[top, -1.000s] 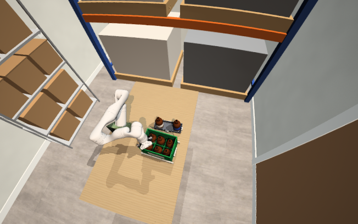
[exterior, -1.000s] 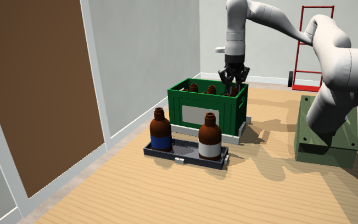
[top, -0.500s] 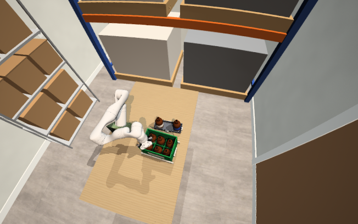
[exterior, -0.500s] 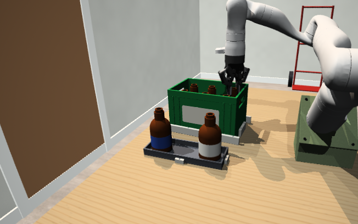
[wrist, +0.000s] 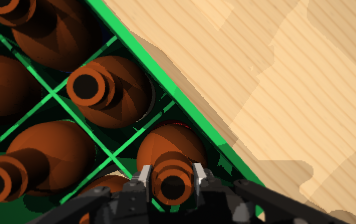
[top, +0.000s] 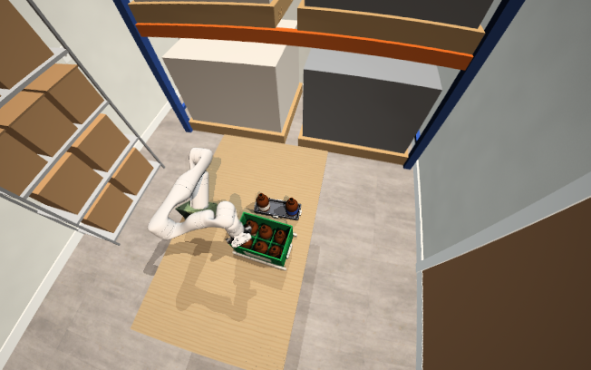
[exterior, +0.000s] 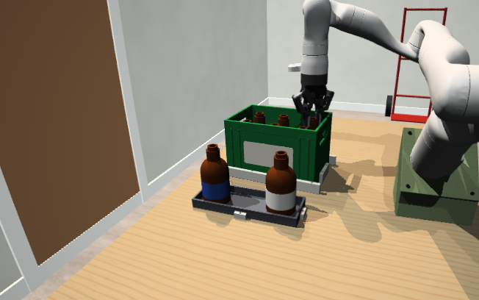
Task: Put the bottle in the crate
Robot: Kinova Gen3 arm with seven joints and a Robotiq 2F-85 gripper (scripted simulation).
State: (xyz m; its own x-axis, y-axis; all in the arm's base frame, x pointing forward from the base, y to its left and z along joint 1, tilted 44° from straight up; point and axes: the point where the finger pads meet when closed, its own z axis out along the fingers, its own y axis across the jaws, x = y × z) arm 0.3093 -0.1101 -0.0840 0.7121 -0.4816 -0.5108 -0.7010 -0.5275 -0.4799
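My gripper is now 90 mm short of the green crate, 40 mm to the right of it and 70 mm above it. The rest, counted from my hand: dark tray (110 mm ahead, 270 mm to the left, 150 mm below).
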